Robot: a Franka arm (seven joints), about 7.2 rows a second.
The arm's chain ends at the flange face. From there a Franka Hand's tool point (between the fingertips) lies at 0.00 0.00 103.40 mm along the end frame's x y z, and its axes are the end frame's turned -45 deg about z.
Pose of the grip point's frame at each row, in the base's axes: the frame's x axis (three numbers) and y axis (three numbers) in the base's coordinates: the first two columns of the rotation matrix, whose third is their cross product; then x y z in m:
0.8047, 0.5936, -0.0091, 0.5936, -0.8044, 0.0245, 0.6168, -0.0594, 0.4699
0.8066, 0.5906, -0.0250, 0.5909, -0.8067, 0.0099, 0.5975, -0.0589, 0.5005
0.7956, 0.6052, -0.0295, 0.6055, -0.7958, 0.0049, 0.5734, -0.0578, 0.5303
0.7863, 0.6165, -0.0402, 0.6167, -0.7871, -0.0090, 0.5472, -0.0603, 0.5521
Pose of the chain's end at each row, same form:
0.9887, -0.1491, 0.0109, -0.1493, -0.9885, 0.0238, 0.6161, -0.0568, 0.5733
0.9882, -0.1528, -0.0107, -0.1525, -0.9880, 0.0247, 0.5990, -0.0565, 0.6039
0.9907, -0.1348, -0.0174, -0.1344, -0.9907, 0.0243, 0.5755, -0.0555, 0.6337
0.9921, -0.1206, -0.0348, -0.1199, -0.9925, 0.0221, 0.5510, -0.0585, 0.6554

